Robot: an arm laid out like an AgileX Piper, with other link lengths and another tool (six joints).
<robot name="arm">
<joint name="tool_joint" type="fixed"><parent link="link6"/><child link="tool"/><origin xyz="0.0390 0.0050 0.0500" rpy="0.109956 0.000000 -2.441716"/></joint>
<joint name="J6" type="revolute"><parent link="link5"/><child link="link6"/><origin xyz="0.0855 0.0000 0.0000" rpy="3.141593 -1.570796 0.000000"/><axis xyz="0 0 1"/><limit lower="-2.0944" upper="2.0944"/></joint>
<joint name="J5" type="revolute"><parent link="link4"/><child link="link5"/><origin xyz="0.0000 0.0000 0.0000" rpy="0.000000 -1.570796 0.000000"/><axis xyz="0 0 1"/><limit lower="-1.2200" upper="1.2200"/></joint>
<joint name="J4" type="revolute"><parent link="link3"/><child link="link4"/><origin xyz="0.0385 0.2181 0.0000" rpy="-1.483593 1.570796 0.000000"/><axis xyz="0 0 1"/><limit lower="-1.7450" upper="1.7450"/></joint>
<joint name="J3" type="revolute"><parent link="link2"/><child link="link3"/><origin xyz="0.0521 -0.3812 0.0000" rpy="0.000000 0.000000 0.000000"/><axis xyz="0 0 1"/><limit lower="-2.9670" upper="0.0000"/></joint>
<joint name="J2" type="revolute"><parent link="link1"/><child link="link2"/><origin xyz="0.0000 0.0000 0.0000" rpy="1.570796 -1.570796 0.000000"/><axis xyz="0 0 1"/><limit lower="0.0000" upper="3.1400"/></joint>
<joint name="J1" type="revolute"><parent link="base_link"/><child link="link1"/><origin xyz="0.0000 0.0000 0.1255" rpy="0.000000 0.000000 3.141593"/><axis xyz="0 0 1"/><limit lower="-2.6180" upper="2.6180"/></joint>
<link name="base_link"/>
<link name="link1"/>
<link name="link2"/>
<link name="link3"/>
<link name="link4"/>
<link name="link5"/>
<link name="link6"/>
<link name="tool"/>
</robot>
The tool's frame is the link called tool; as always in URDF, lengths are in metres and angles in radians.
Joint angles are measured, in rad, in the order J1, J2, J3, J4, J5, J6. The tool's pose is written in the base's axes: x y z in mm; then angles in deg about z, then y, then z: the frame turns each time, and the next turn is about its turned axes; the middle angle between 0 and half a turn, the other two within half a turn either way. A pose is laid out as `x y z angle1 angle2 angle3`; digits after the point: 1 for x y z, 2 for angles.
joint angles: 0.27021, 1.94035, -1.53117, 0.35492, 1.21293, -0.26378
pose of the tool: 371.5 187.3 295.5 76.63 162.19 3.96
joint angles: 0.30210, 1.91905, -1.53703, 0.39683, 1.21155, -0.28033
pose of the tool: 361.9 202.5 308.8 76.86 159.29 2.13
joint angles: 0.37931, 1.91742, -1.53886, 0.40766, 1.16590, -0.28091
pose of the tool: 351.0 232.5 310.9 75.04 157.60 -3.36
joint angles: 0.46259, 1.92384, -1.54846, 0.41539, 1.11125, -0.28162
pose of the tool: 339.7 265.1 311.6 73.18 155.58 -9.18
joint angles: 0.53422, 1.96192, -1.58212, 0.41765, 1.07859, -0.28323
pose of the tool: 334.3 296.7 304.1 74.16 154.61 -11.88
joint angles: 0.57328, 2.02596, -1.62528, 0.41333, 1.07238, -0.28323
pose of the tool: 338.2 319.0 285.7 77.20 155.43 -10.92
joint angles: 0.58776, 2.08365, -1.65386, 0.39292, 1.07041, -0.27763
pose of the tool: 345.7 329.5 264.2 79.06 157.36 -9.85
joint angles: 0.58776, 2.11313, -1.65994, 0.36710, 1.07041, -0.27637
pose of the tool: 350.6 329.7 249.8 79.54 159.30 -9.81
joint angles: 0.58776, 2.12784, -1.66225, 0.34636, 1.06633, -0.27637
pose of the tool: 353.6 329.1 241.8 78.67 160.45 -11.11
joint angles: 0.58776, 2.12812, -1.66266, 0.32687, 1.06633, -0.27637
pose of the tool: 354.3 327.2 240.4 76.93 161.17 -13.39
